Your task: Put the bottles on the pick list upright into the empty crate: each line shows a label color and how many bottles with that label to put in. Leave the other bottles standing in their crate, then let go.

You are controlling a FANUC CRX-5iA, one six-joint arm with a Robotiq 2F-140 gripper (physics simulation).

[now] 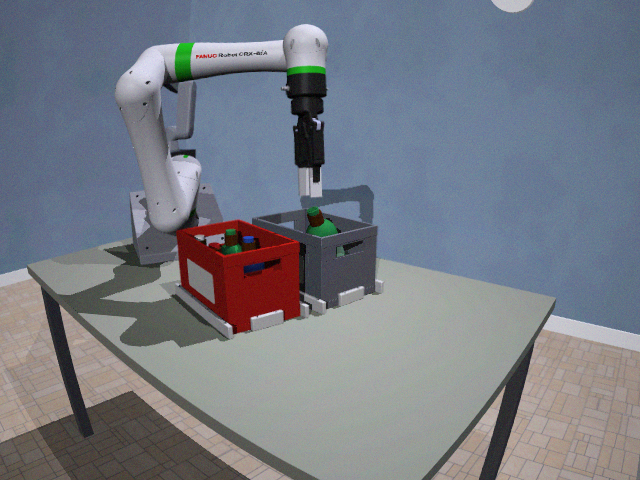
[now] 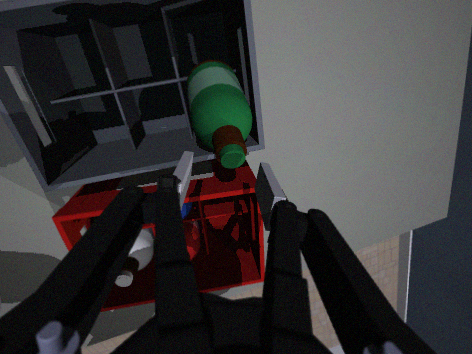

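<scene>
A green-capped bottle with a green body stands tilted in an end compartment of the grey crate, its neck leaning toward the red crate. My gripper is partly open and empty, just above the bottle's cap. The red crate holds a green-capped bottle, a blue-capped bottle, a red-capped one and a white bottle. Its walls and my fingers hide parts of them. No readable pick list shows.
Both crates stand side by side on the table. White guide strips lie along their bases. Thin dividers split the grey crate into compartments. The red crate's side bears a white panel. A blue wall rises behind the table.
</scene>
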